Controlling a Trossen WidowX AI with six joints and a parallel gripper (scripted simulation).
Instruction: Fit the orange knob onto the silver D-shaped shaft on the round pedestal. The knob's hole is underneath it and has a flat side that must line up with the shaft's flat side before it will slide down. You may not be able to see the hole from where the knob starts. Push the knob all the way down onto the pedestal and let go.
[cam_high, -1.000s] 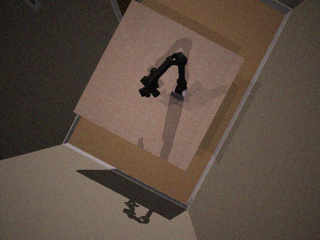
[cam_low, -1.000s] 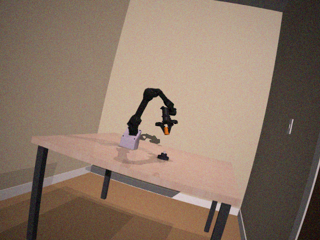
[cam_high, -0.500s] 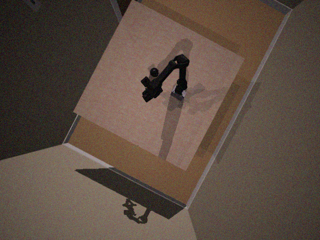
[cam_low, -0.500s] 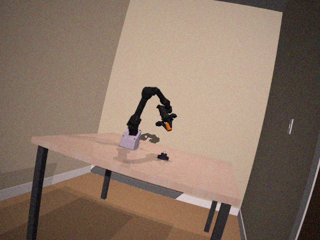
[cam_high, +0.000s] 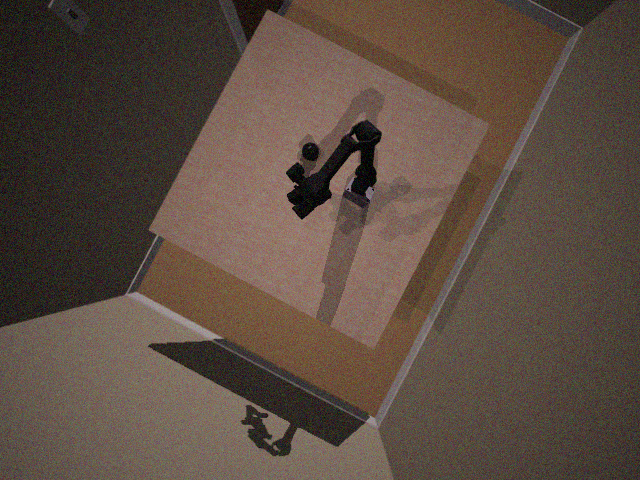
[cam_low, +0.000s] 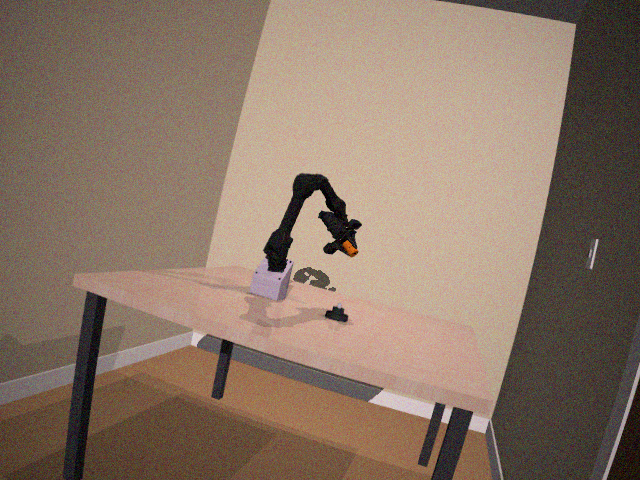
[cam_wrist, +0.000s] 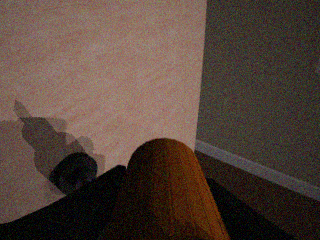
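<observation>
Now: the orange knob 30 mm behind my gripper tip, 10 mm to the left of it and 20 mm above it. From my gripper tip the other things lie so: dark round pedestal 10 mm ahead, 190 mm to the right, 220 mm below.
</observation>
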